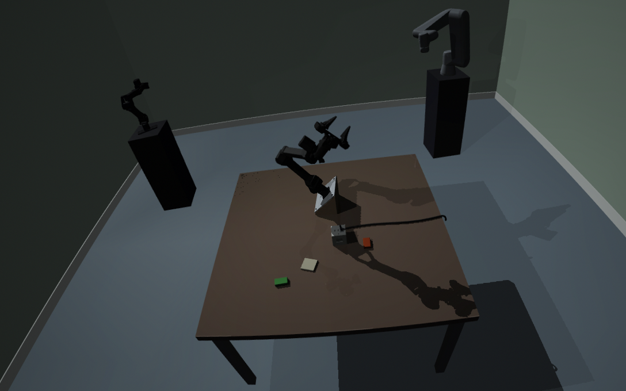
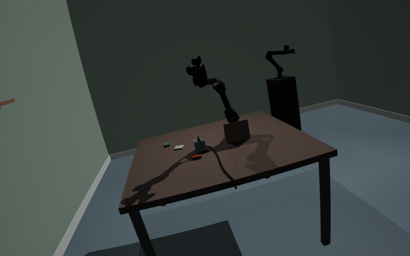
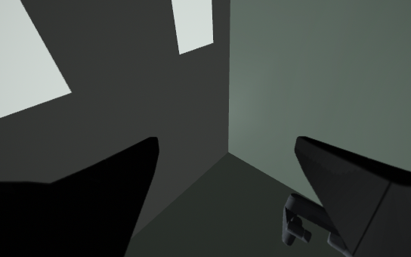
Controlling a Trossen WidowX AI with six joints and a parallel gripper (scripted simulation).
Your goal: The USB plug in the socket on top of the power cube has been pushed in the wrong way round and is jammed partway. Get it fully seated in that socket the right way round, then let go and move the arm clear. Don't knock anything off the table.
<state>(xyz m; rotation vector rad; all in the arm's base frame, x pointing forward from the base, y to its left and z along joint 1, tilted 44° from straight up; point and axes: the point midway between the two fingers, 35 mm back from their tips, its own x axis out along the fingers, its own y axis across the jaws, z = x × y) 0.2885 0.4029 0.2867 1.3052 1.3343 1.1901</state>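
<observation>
Right now the dark USB plug is 12 cm ahead of my gripper tip, 8 cm to the right of it and 55 cm below it. Round my gripper tip: orange block (18 cm ahead, 5 cm to the left, 64 cm below); then green block (35 cm ahead, 42 cm to the right, 64 cm below); then cream tile (27 cm ahead, 27 cm to the right, 64 cm below).
</observation>
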